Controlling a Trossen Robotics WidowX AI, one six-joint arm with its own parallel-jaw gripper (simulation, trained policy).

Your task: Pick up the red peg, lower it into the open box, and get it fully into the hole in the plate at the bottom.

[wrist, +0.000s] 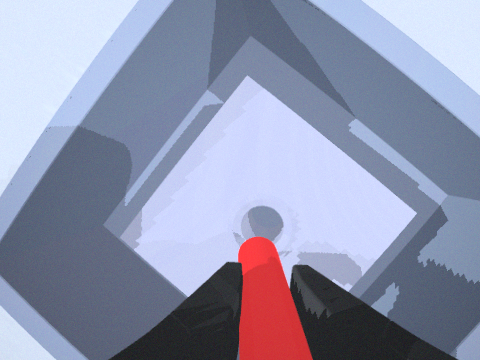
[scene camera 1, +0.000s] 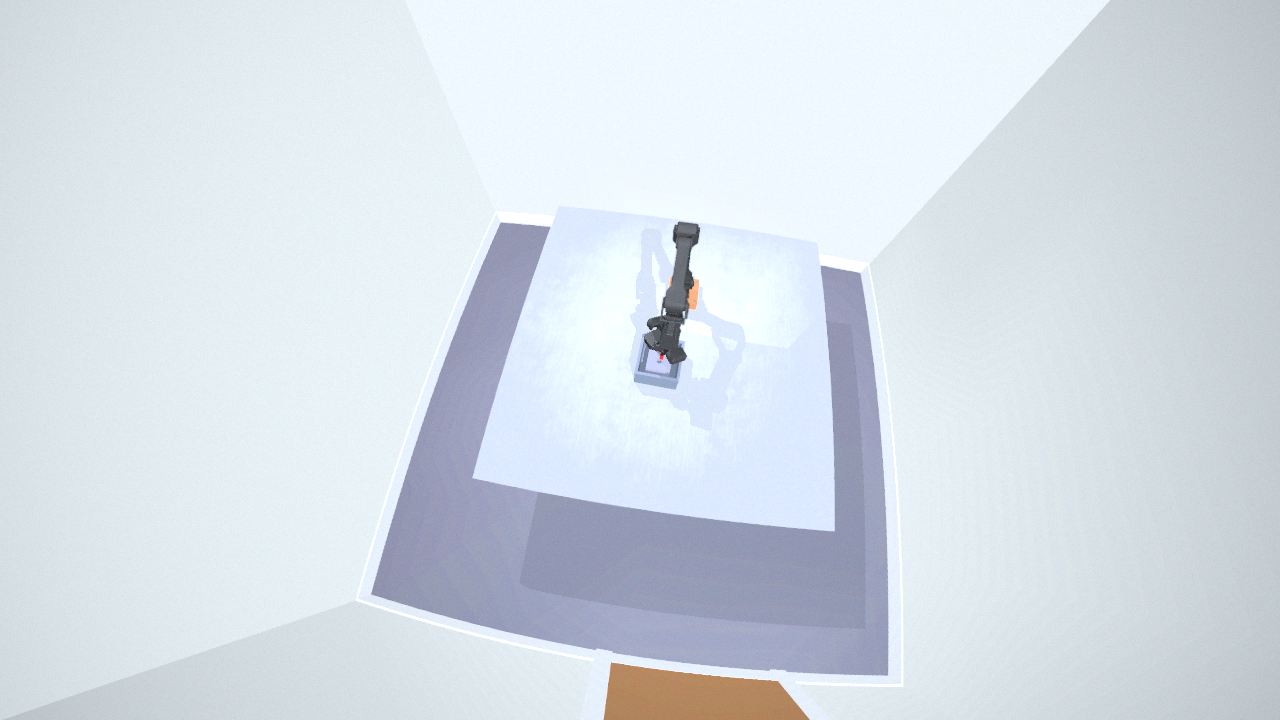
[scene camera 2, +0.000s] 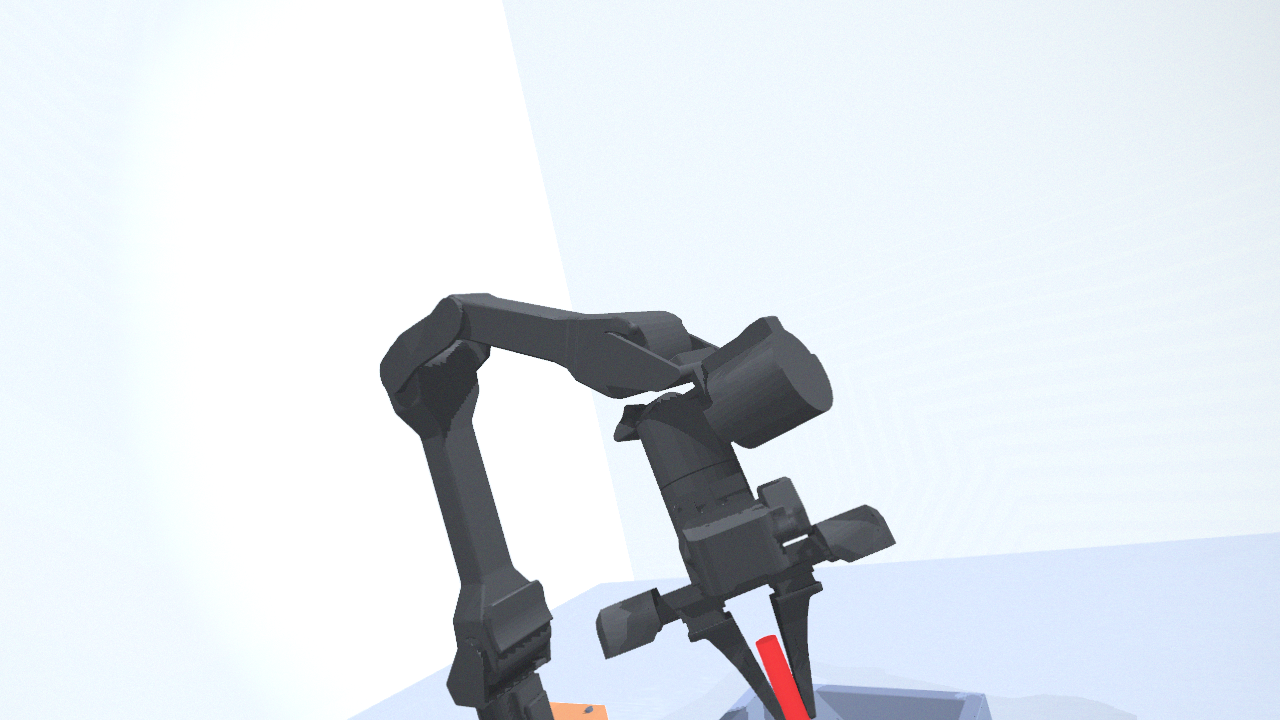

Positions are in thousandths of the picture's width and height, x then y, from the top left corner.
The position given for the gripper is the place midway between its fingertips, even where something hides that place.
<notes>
In view: the gripper (scene camera 1: 517,491).
The gripper is seen too in the wrist view (wrist: 553,776).
</notes>
